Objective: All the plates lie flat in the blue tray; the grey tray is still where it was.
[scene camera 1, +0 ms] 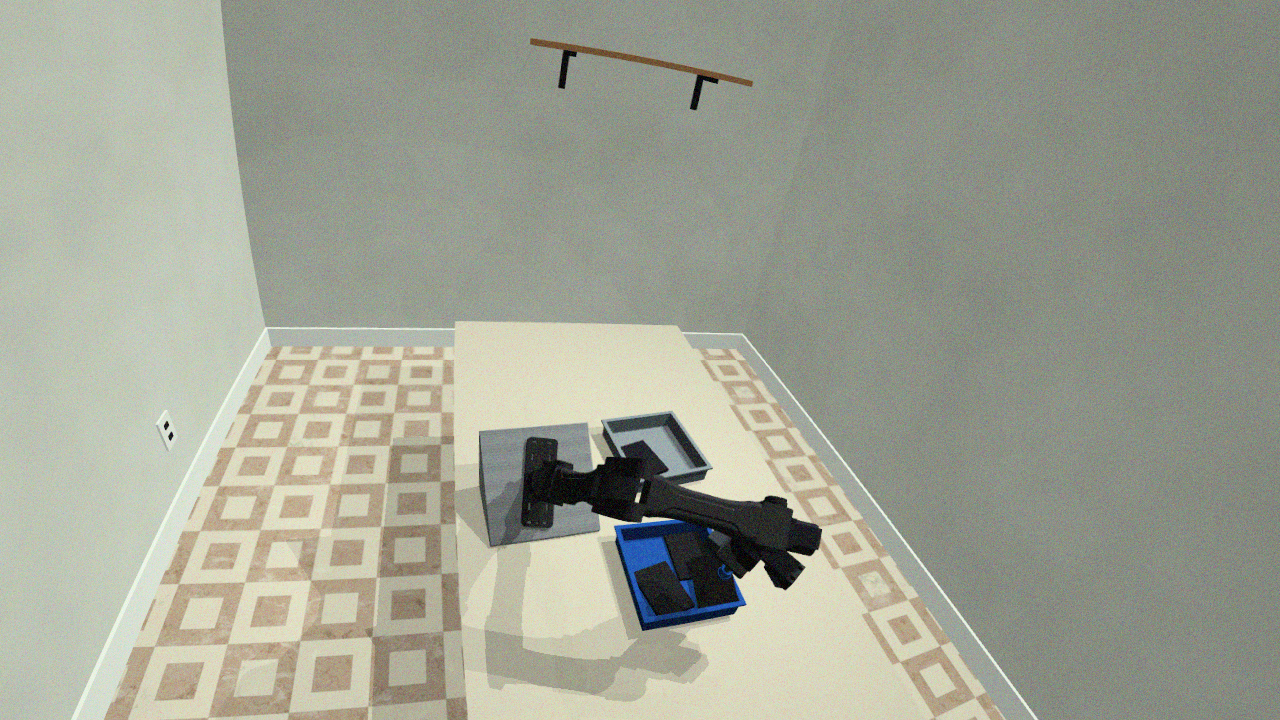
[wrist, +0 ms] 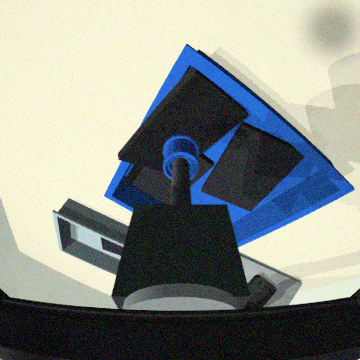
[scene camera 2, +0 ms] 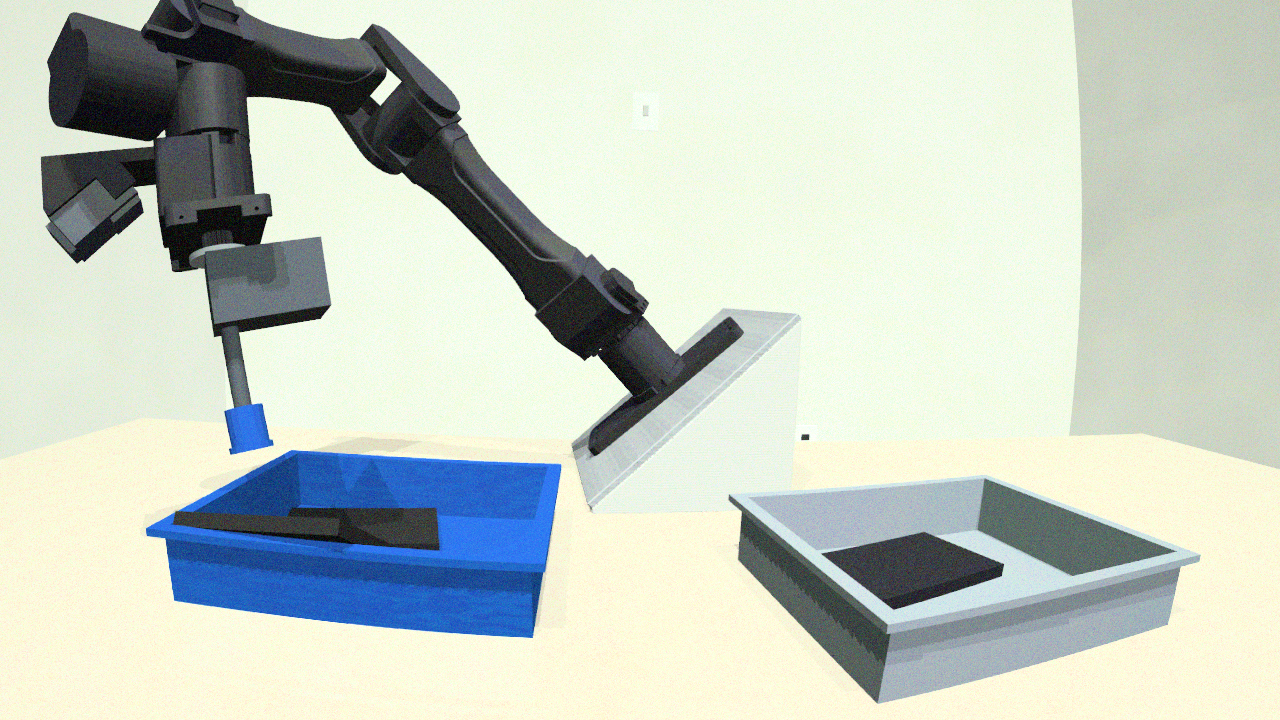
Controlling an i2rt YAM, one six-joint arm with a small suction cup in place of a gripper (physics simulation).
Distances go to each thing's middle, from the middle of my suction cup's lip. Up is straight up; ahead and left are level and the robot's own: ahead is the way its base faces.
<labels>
Right now the grey tray (scene camera 2: pixel 1072 581) is 45 cm to the left of my suction cup, 8 cm below it and 2 cm behind it. Also, from my suction cup: blue tray (scene camera 2: pixel 495 519) (8 cm below, 7 cm behind, 6 cm to the left).
</labels>
